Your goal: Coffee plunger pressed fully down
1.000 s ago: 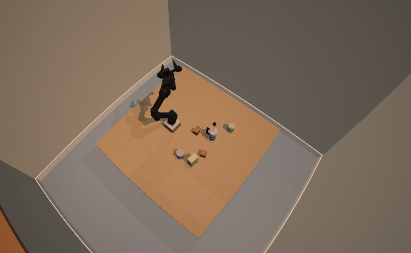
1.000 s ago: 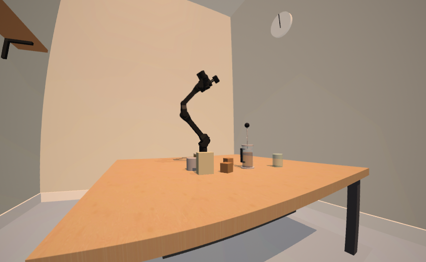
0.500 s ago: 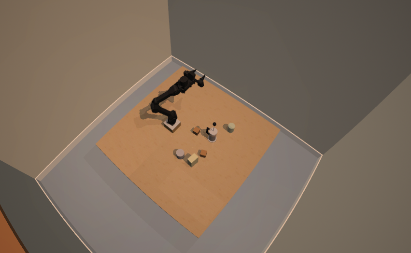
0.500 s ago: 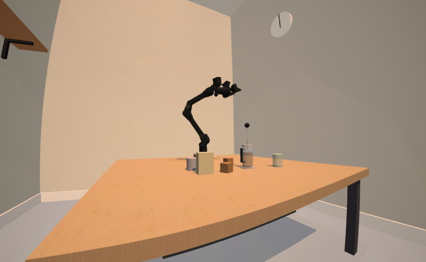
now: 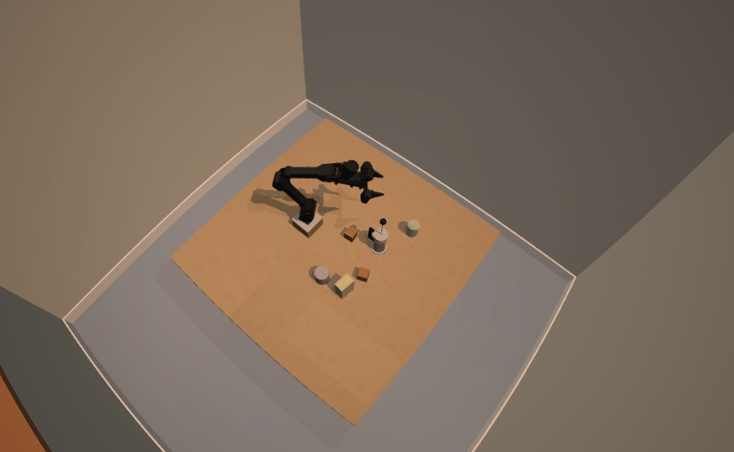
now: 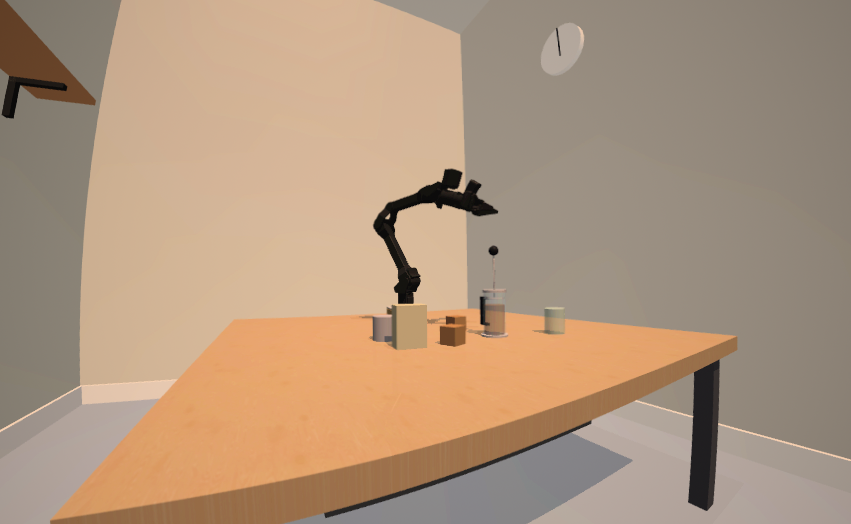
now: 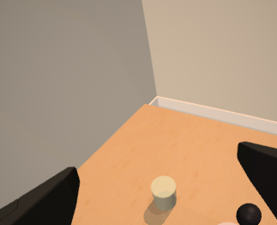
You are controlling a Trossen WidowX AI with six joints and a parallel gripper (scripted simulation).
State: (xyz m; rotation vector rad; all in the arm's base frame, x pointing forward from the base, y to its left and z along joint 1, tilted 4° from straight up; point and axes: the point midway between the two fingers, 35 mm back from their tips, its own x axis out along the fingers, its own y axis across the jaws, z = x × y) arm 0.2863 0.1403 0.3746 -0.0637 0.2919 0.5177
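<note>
Now: the coffee press 4 cm ahead of my gripper tip, 8 cm to the right of it and 28 cm below it.
</note>
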